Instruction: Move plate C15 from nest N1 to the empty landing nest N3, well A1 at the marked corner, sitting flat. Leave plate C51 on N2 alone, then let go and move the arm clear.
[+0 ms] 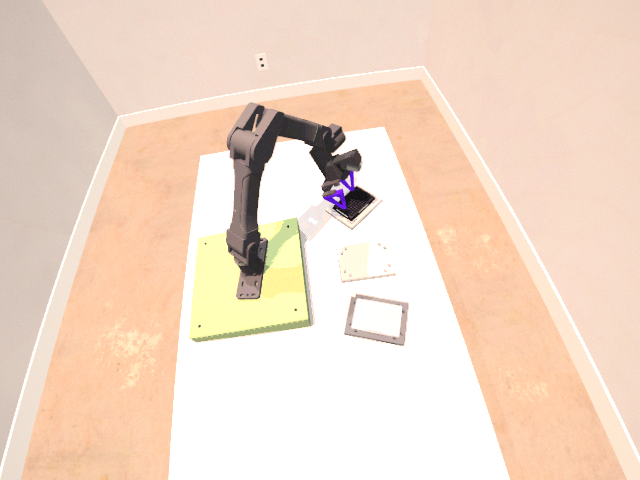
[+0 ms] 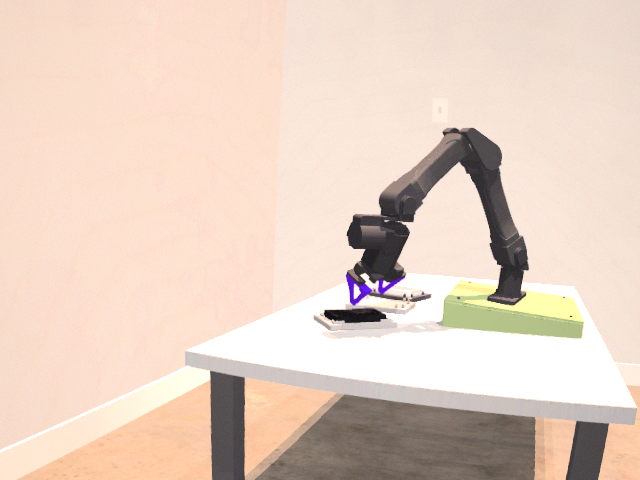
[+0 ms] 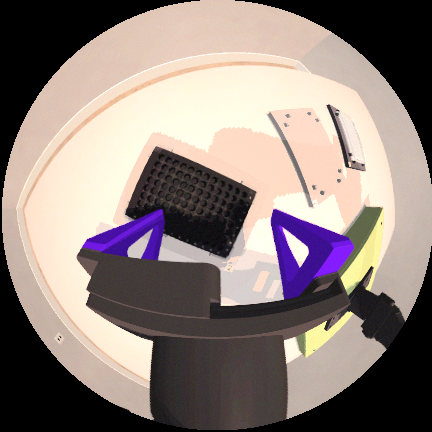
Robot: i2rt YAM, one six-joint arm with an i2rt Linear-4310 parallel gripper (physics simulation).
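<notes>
A black well plate [image 1: 361, 200] [image 2: 354, 315] [image 3: 195, 192] sits flat on a pale nest [image 1: 352, 224] [image 2: 361, 326] [image 3: 134, 180]. A white plate [image 1: 377, 316] [image 3: 351, 135] lies in a dark grey nest [image 1: 374, 337] [image 2: 424, 296] [image 3: 356, 166]. Between them, a pale nest [image 1: 379, 262] [image 3: 300, 145] with small corner pins is empty; it matches N3. Plate labels are unreadable, so I cannot tell which is C15. My gripper [image 1: 348, 199] [image 2: 367, 298] [image 3: 217, 214] is open and empty, with its purple fingers above the black plate. The fingers hide part of that plate.
The arm's base stands on a yellow-green block [image 1: 279, 279] [image 2: 511, 322] [image 3: 320, 330] beside the nests. The white table [image 1: 310, 403] [image 2: 465, 366] carries everything. Arm shadows fall between the block and the black plate's nest. A wall lies beyond the table.
</notes>
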